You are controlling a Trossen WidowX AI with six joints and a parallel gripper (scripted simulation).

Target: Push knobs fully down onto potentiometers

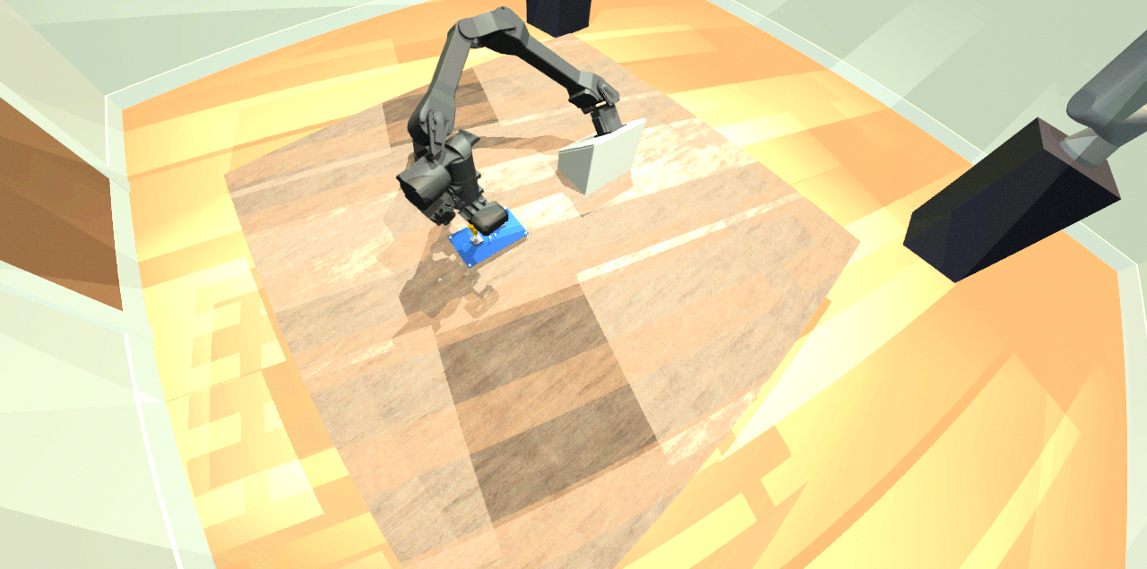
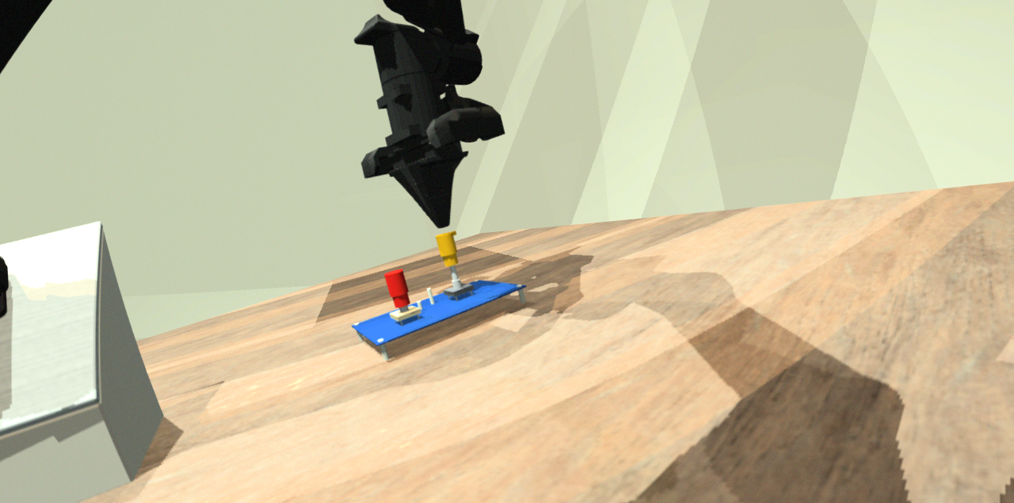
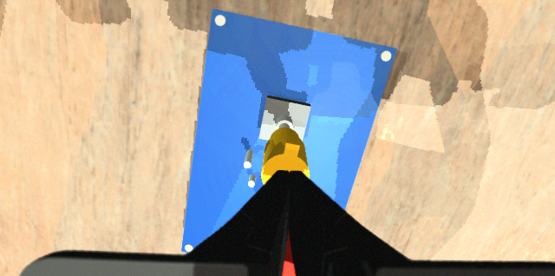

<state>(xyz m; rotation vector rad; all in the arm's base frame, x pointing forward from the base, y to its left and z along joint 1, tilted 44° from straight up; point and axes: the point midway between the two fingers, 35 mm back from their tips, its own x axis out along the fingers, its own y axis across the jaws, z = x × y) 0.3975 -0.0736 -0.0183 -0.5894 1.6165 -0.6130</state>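
Right now my gripper tip is 20 mm above the yellow knob. Also, from my gripper tip: red knob 70 mm behind, 50 mm below.
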